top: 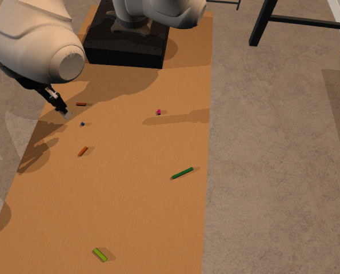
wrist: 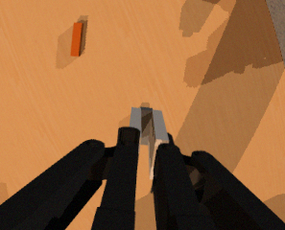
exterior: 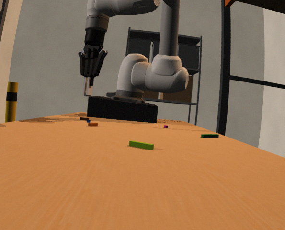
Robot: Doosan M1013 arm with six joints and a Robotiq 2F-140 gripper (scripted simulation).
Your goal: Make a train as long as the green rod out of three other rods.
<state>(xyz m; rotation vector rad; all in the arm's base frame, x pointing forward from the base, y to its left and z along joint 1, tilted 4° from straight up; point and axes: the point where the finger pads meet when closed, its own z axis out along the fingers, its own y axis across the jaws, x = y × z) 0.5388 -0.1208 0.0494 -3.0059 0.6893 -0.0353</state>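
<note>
Now: hand 20 mm past the blue rod, 10 mm to the right of it and 130 mm above it. Round my hand: green rod: 120 mm ahead, 440 mm to the left, 130 mm below; magenta rod: 120 mm behind, 310 mm to the left, 130 mm below; grey rod: 30 mm below.
</note>
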